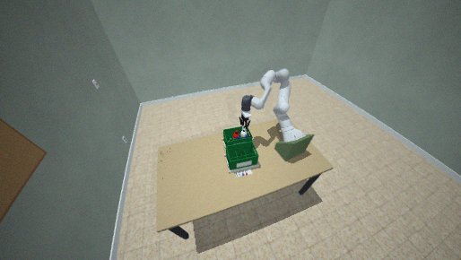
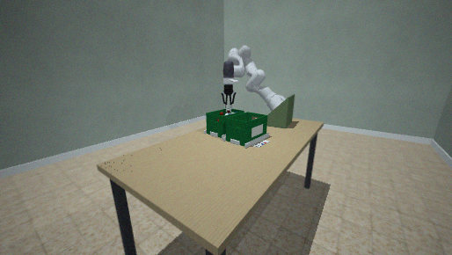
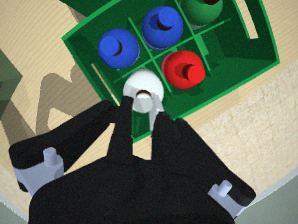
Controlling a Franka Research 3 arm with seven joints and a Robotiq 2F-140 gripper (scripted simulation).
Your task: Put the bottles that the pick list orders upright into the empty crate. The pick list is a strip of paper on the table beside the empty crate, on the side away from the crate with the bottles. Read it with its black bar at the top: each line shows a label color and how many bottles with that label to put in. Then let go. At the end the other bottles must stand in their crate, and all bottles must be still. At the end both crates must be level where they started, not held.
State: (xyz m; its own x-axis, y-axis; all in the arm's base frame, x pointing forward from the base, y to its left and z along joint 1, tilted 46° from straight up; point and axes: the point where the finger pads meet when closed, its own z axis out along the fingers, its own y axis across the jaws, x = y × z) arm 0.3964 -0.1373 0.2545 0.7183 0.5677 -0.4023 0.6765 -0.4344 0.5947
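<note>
Now: hand 80 mm above the white-capped bottle. Also, from my hand: blue-capped bottle 100 mm below, 90 mm to the left; red-labelled bottle 100 mm below, 90 mm ahead, 10 mm to the right; green-capped bottle 180 mm ahead, 100 mm below, 90 mm to the left.
</note>
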